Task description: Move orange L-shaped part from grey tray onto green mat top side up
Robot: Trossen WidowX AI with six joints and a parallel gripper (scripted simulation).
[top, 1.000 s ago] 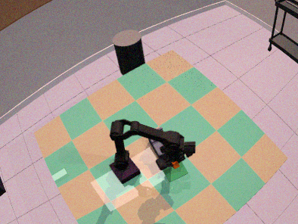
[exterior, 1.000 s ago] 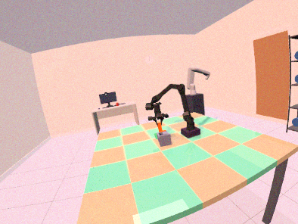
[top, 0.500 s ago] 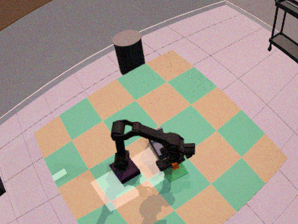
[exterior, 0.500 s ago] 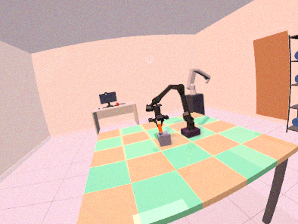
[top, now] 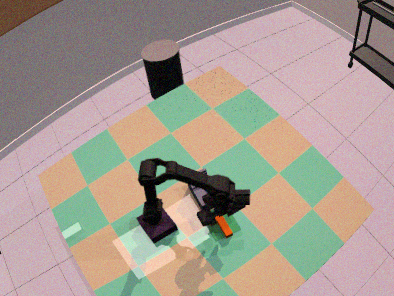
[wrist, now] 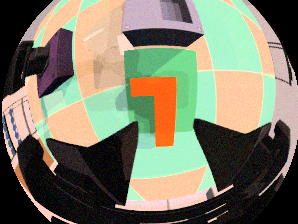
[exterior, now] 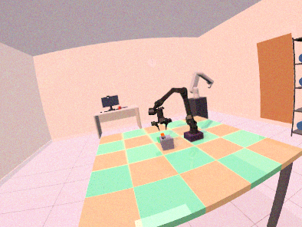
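Right now the orange L-shaped part is 1 cm behind my gripper tip, 1 cm to the left of it and 5 cm below it. Round my gripper tip: green mat (1 cm ahead, 2 cm to the left, 9 cm below); tray (5 cm ahead, 17 cm to the left, 9 cm below).
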